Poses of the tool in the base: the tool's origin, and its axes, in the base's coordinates. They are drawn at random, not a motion.
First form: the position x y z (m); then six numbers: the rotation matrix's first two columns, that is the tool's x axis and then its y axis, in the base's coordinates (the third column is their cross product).
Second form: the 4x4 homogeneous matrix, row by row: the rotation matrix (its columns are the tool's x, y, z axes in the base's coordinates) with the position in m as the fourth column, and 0 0 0 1 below. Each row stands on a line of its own. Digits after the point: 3 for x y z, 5 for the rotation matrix.
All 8 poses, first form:
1: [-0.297, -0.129, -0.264, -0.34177, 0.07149, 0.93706, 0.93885, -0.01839, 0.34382]
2: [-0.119, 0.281, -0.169, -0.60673, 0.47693, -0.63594, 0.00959, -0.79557, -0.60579]
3: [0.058, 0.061, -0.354, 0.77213, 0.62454, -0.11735, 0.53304, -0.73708, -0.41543]
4: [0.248, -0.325, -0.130, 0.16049, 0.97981, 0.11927, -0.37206, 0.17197, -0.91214]
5: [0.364, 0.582, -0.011, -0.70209, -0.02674, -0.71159, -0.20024, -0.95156, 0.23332]
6: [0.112, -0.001, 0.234, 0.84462, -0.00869, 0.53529, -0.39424, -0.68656, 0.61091]
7: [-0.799, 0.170, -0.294, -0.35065, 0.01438, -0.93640, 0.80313, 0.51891, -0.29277]
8: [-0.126, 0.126, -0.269, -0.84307, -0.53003, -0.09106, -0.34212, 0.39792, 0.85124]
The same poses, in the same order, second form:
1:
-0.34177, 0.93885, 0.04181, -0.297
0.07149, -0.01839, 0.99727, -0.129
0.93706, 0.34382, -0.06083, -0.264
0, 0, 0, 1

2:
-0.60673, 0.00959, -0.79485, -0.119
0.47693, -0.79557, -0.37365, 0.281
-0.63594, -0.60579, 0.47812, -0.169
0, 0, 0, 1

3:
0.77213, 0.53304, -0.34595, 0.058
0.62454, -0.73708, 0.25821, 0.061
-0.11735, -0.41543, -0.90203, -0.354
0, 0, 0, 1

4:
0.16049, -0.37206, -0.91423, 0.248
0.97981, 0.17197, 0.10201, -0.325
0.11927, -0.91214, 0.39215, -0.130
0, 0, 0, 1

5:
-0.70209, -0.20024, -0.68336, 0.364
-0.02674, -0.95156, 0.30630, 0.582
-0.71159, 0.23332, 0.66273, -0.011
0, 0, 0, 1

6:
0.84462, -0.39424, 0.36220, 0.112
-0.00869, -0.68656, -0.72702, -0.001
0.53529, 0.61091, -0.58331, 0.234
0, 0, 0, 1

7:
-0.35065, 0.80313, 0.48170, -0.799
0.01438, 0.51891, -0.85471, 0.170
-0.93640, -0.29277, -0.19350, -0.294
0, 0, 0, 1

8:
-0.84307, -0.34212, -0.41495, -0.126
-0.53003, 0.39792, 0.74881, 0.126
-0.09106, 0.85124, -0.51681, -0.269
0, 0, 0, 1

